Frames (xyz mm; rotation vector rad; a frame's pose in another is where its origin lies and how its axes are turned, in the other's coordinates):
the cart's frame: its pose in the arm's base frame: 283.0 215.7 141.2 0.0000 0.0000 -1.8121
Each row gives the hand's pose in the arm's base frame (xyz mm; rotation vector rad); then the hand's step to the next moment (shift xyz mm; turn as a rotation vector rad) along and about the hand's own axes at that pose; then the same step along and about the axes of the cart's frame.
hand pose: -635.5 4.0 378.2 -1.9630 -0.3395 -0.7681
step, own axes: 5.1 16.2 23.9 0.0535 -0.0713 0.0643
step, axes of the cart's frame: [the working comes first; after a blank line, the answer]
step, axes of the arm's base frame: 21.4 12.2 -15.9 0.0271 0.0867 0.0619

-17.0 17.8 -15.9 -0.0907 0.0056 0.0619
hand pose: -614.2 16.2 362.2 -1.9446 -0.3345 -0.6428
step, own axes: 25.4 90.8 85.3 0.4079 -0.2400 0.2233
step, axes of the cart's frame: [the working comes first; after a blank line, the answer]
step, axes of the arm's base frame: 90.5 34.7 -82.3 0.2799 0.2872 0.3361

-55.3 79.5 -82.3 -0.3458 0.2032 0.3361
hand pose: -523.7 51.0 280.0 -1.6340 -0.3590 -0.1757
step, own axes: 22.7 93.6 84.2 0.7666 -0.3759 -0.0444
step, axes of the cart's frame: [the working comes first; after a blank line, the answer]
step, axes of the arm's base frame: 44.2 80.6 -89.0 0.5973 0.0758 0.6070

-88.8 23.7 -89.0 -0.2163 0.5619 0.6070
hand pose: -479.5 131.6 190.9 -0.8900 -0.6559 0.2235
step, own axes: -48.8 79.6 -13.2 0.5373 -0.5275 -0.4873
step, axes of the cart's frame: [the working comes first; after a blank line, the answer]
step, axes of the arm's base frame: -23.5 19.4 -89.2 0.6771 -0.4062 0.4253

-13.2 -27.5 -89.2 0.2326 0.7546 0.4253
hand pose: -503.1 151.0 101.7 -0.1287 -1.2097 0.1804
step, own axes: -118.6 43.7 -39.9 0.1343 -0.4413 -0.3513
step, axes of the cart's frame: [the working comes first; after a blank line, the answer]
step, axes of the arm's base frame: -6.2 18.1 -131.2 0.4059 -0.4049 0.0865

-16.1 -10.3 -131.2 0.2962 0.4909 0.0865
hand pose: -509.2 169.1 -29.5 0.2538 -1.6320 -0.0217
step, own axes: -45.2 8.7 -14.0 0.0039 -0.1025 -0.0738
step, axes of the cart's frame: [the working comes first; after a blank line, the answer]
step, axes of the arm's base frame: 15.0 18.4 -41.8 0.0881 -0.0903 -0.0073

-21.5 10.2 -41.8 0.0666 0.1071 -0.0073
